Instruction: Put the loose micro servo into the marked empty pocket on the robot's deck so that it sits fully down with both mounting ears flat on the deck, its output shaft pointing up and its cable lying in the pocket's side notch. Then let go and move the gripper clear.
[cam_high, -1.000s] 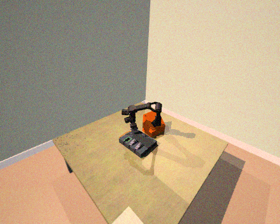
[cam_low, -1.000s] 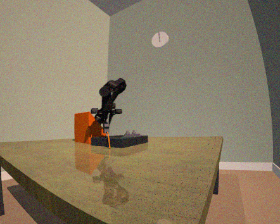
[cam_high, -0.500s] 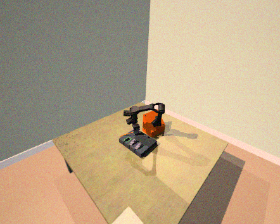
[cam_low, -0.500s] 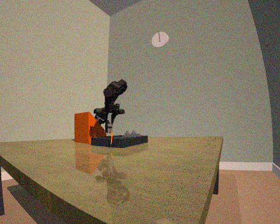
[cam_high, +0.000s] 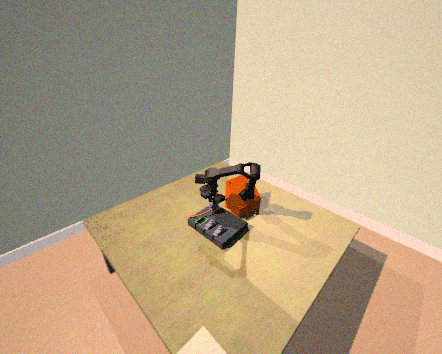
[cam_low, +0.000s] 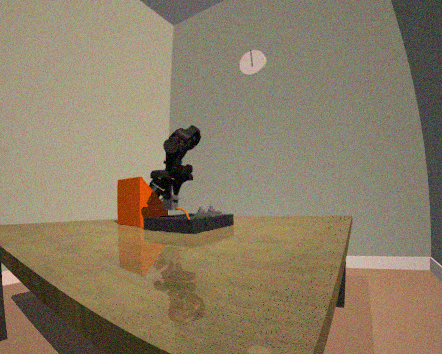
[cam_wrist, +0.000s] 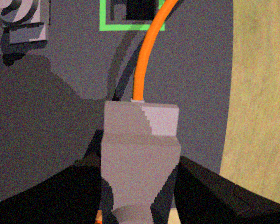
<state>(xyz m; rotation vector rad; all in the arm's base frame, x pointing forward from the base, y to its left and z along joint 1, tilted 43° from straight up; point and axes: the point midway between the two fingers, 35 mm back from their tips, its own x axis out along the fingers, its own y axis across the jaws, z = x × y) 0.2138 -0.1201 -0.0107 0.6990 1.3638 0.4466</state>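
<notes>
Now: gripper tip 10 mm past the dark grey deck, 80 mm to the right of it and 100 mm above it.
</notes>
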